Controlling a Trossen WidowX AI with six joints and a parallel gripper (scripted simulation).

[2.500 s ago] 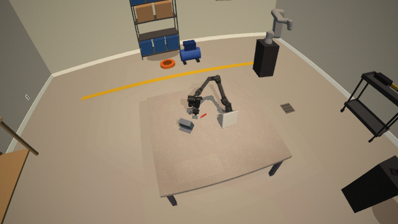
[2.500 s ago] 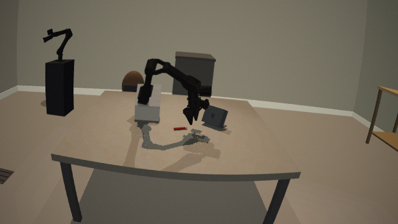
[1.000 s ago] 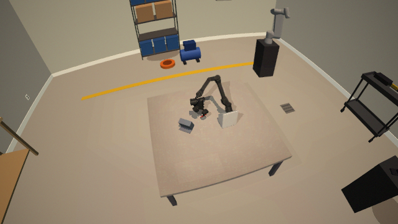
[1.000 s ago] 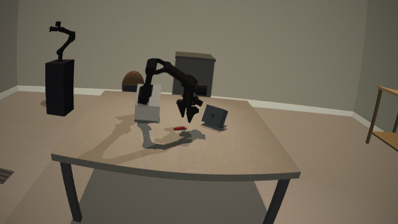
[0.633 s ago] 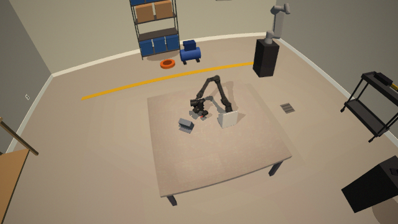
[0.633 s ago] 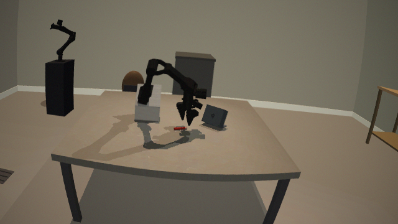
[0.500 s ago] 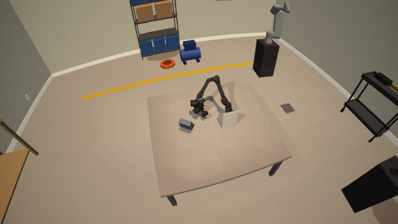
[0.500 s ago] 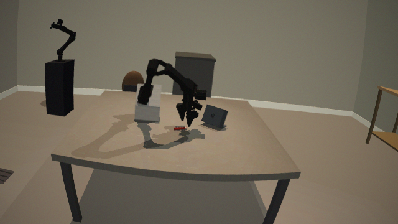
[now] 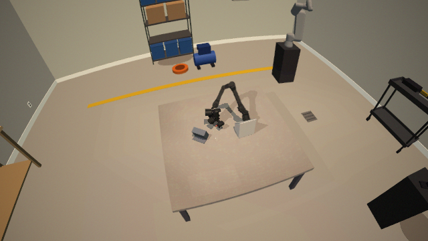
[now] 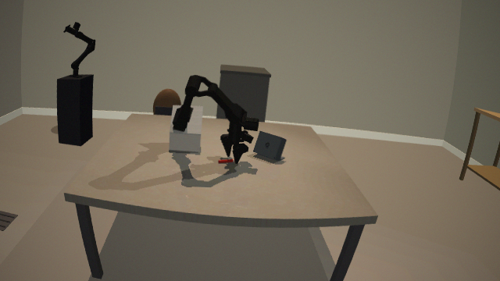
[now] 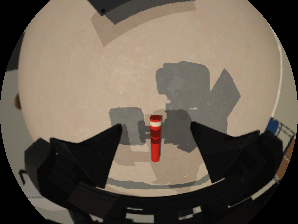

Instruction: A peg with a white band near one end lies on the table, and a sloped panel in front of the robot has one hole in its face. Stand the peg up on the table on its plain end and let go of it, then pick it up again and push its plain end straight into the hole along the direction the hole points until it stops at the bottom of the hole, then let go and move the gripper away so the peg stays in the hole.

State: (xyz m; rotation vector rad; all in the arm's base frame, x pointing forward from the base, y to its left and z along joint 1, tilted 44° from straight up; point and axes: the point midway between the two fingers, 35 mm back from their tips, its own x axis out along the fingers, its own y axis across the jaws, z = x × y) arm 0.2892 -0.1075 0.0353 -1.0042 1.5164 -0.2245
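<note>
Now: gripper tip 1 cm past the red peg. From my gripper tip the other things lie so: dark sloped panel 18 cm ahead, 11 cm to the left, 5 cm above.
</note>
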